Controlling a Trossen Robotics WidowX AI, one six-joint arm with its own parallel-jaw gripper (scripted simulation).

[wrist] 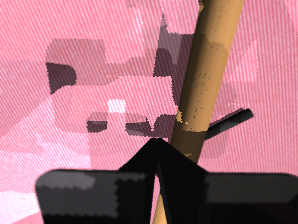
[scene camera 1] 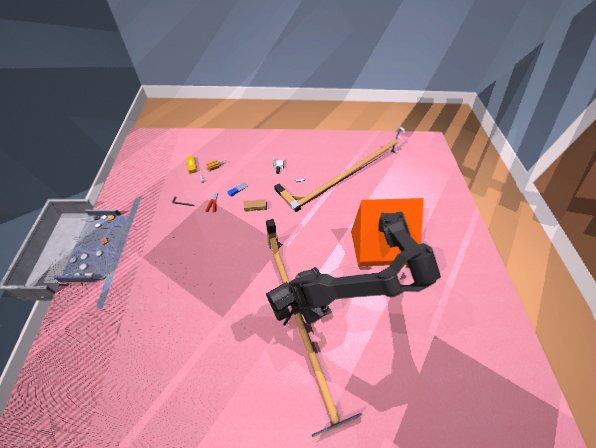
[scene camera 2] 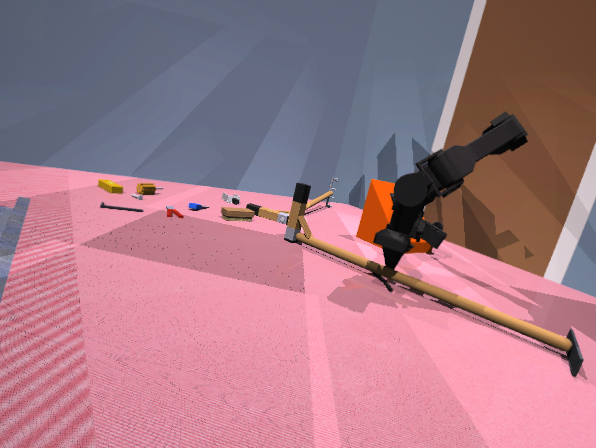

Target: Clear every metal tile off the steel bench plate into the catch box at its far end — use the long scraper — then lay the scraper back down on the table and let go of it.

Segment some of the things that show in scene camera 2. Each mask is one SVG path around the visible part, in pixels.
My gripper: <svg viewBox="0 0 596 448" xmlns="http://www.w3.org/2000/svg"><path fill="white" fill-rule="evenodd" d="M423 206L404 206L396 200L396 204L392 206L394 211L390 223L387 224L386 229L375 234L373 243L382 246L386 267L395 270L402 255L414 247L414 245L410 244L409 238L415 239L415 242L419 242L422 239L429 243L431 247L438 249L448 234L443 231L444 225L436 221L431 224L423 219Z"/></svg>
A long scraper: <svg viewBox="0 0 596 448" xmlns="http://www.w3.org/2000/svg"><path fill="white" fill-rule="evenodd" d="M296 183L284 240L290 243L302 242L410 289L430 295L470 314L478 315L555 349L566 351L572 376L577 376L584 359L573 329L569 330L565 338L526 321L523 322L489 306L486 307L428 282L425 283L314 238L304 217L311 186L304 183Z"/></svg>
